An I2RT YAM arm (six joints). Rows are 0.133 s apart.
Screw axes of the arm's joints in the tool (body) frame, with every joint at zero. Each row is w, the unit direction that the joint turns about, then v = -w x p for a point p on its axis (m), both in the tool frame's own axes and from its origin. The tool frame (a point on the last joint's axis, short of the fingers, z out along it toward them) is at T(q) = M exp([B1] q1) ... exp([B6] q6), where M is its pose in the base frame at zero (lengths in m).
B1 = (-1, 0, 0, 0.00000, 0.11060, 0.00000)
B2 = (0, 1, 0, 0.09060, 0.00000, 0.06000)
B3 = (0, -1, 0, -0.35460, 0.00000, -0.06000)
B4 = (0, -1, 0, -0.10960, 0.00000, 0.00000)
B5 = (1, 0, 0, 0.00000, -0.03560, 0.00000)
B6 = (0, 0, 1, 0.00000, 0.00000, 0.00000)
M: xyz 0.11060 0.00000 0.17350 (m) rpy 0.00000 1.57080 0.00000 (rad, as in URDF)
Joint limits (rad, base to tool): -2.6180..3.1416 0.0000..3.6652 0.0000..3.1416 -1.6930..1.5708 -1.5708..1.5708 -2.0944..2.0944
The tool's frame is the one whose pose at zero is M.
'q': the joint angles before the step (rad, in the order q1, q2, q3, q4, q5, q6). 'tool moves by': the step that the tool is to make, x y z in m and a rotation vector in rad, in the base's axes. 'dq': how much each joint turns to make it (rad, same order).
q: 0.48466 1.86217 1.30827 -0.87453 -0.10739 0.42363
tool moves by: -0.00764 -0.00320 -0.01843 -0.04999 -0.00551 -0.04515
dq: 0.00765 -0.00001 -0.07630 0.06141 0.05342 0.04617
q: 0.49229 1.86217 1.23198 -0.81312 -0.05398 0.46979
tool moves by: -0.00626 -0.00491 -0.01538 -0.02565 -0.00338 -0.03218
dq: -0.00113 -0.00038 -0.06676 0.05835 0.02785 0.02786
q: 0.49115 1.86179 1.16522 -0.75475 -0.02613 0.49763
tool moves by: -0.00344 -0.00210 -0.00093 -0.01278 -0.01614 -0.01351
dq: 0.00152 -0.01525 -0.02480 0.01794 0.02060 0.01259
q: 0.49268 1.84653 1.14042 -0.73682 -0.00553 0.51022
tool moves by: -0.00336 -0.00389 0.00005 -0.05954 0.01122 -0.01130
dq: -0.00039 -0.00303 -0.00189 -0.03929 0.04806 0.00572
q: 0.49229 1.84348 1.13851 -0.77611 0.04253 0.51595
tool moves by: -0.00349 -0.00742 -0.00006 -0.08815 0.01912 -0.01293
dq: -0.00763 -0.00077 -0.00041 -0.05873 0.06905 0.00114
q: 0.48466 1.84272 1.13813 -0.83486 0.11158 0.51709
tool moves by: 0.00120 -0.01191 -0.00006 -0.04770 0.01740 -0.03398
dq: -0.03128 0.00000 -0.00074 -0.03664 0.03471 0.00228
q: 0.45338 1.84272 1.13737 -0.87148 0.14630 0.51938
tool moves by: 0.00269 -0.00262 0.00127 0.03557 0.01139 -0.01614
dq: -0.01527 0.00037 0.00687 -0.00153 -0.03701 0.00075
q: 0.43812 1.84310 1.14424 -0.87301 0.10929 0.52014
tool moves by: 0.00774 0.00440 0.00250 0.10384 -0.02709 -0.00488
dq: -0.00687 0.00075 0.01180 0.05724 -0.08278 0.00076
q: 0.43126 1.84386 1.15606 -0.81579 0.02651 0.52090
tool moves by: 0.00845 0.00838 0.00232 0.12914 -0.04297 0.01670
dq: 0.00152 0.00191 0.00725 0.08774 -0.10033 -0.00382
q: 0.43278 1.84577 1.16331 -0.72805 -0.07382 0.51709
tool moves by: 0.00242 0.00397 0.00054 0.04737 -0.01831 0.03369
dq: 0.00343 0.00112 0.00036 0.03510 -0.04005 -0.02366
